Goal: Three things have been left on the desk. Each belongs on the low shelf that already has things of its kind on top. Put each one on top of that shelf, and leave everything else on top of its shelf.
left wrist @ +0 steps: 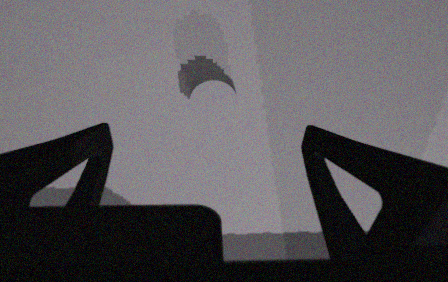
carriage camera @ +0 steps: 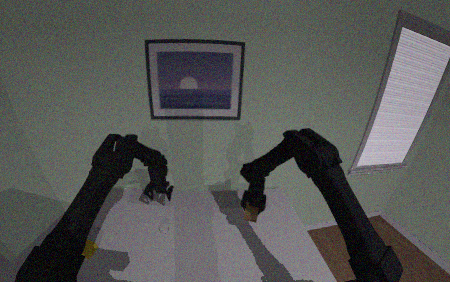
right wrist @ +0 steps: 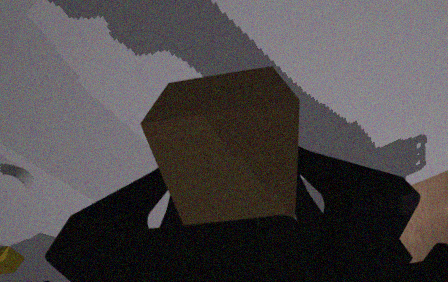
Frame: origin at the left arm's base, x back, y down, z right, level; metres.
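Seen in the pictures: left gripper, between the fingertips: [left wrist: 209, 135] [carriage camera: 161, 199]; right gripper, between the fingertips: [carriage camera: 251, 212] [right wrist: 231, 155].
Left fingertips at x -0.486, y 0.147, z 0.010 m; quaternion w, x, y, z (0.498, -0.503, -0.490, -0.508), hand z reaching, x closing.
Offsets run from my left fingertips to a thing's top centre. Level surfaces: height alone.
A brown-orange block @[dx +0.081, dy -0.056, dz +0.464 m] [carriage camera: 251, 214] [right wrist: 225, 150] is between the fingers of my right gripper [carriage camera: 251, 210] [right wrist: 231, 155], held above the right part of the white desk @[dy +0.169 m] [carriage camera: 195, 245]. My left gripper [carriage camera: 157, 197] [left wrist: 209, 135] is open and empty above the desk's left back part. A small whitish round thing @[dx +0.063, dy +0.145, dz +0.009 m] [carriage camera: 164, 228] [left wrist: 212, 95] is on the desk, nearer the camera than the left gripper in the carriage view; its outline blends with the desk. A yellow thing @[dx +0.228, dy +0.124, dz -0.352 m] [carriage camera: 90, 249] [right wrist: 9, 261] is at the desk's left, partly hidden by the left arm. The low shelves do not show.
A green wall with a framed sunset picture [carriage camera: 195, 80] is behind the desk. A window with a pale blind [carriage camera: 407, 100] is at the right. Brown floor [carriage camera: 370, 245] shows beyond the desk's right edge. Arm shadows fall across the desk.
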